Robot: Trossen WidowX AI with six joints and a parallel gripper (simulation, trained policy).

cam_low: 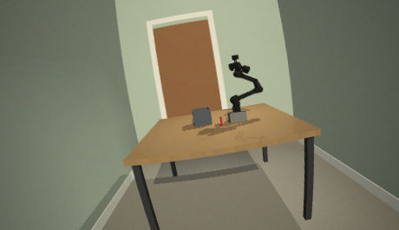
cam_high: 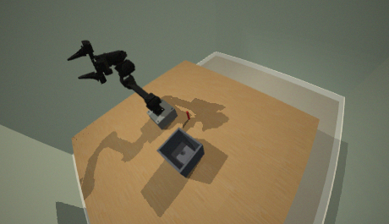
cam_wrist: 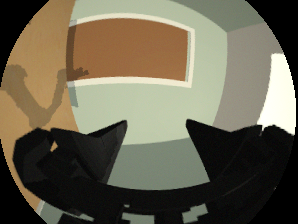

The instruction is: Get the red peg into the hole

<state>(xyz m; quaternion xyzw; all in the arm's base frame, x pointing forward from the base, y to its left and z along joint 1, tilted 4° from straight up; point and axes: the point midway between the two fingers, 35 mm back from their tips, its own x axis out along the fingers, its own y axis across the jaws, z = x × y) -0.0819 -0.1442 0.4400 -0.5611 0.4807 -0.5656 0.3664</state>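
The red peg is 470 mm below my gripper tip, 310 mm to the left of it and 270 mm ahead of it. Round my gripper tip: light grey plate: 470 mm below, 410 mm ahead, 100 mm to the left.
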